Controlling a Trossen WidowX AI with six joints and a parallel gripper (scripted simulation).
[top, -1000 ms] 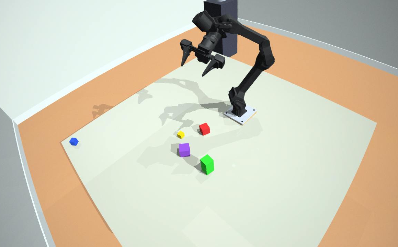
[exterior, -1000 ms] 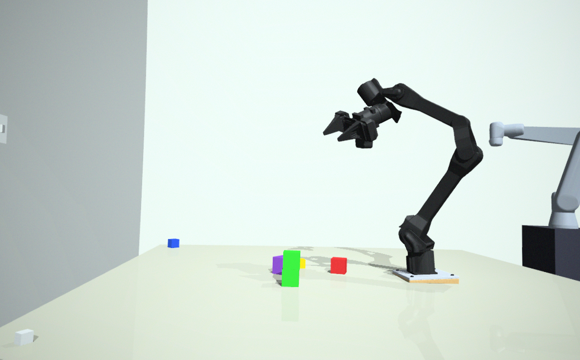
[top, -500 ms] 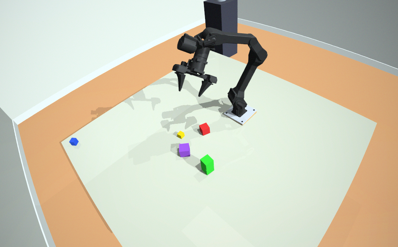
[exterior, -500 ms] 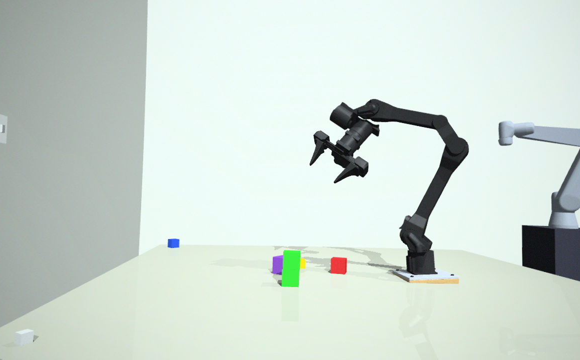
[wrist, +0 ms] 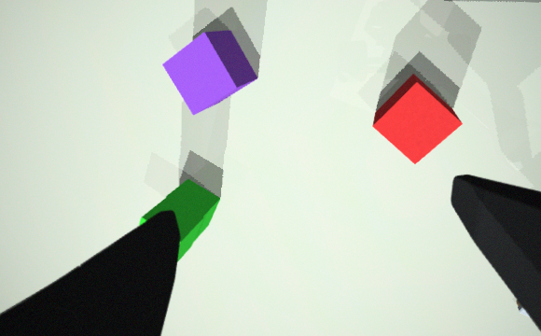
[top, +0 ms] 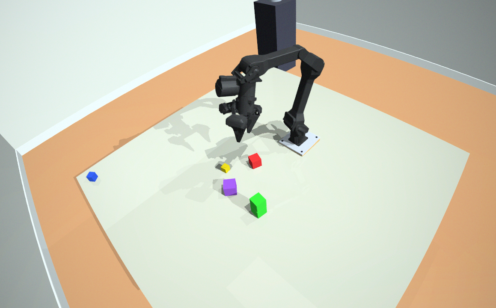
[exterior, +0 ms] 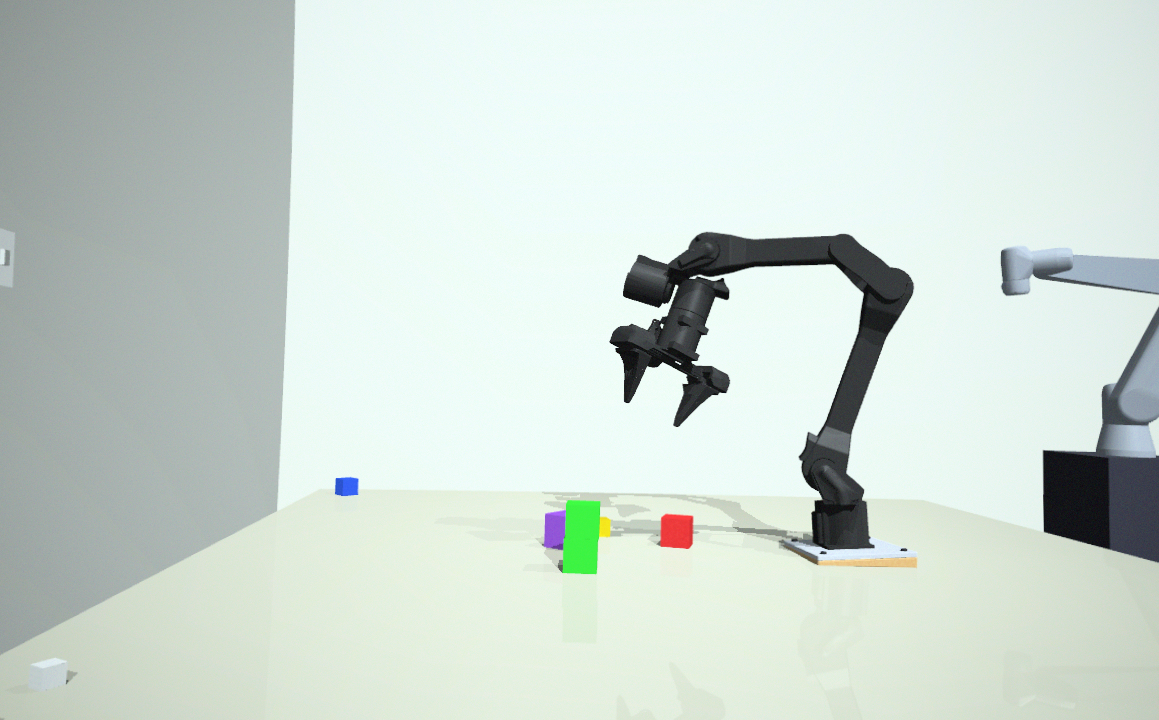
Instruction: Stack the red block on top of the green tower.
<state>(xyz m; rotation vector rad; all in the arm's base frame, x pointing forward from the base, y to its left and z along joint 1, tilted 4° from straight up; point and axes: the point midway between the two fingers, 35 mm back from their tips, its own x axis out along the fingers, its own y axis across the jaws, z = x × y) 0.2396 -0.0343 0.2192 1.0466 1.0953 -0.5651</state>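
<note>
Right now the red block is 4 cm behind my gripper tip and 16 cm below it. Also, from my gripper tip: blue block: 54 cm ahead, 48 cm to the right, 17 cm below; then purple block: 12 cm ahead, 3 cm to the left, 16 cm below; then small yellow block: 7 cm ahead, 7 cm to the right, 17 cm below.
</note>
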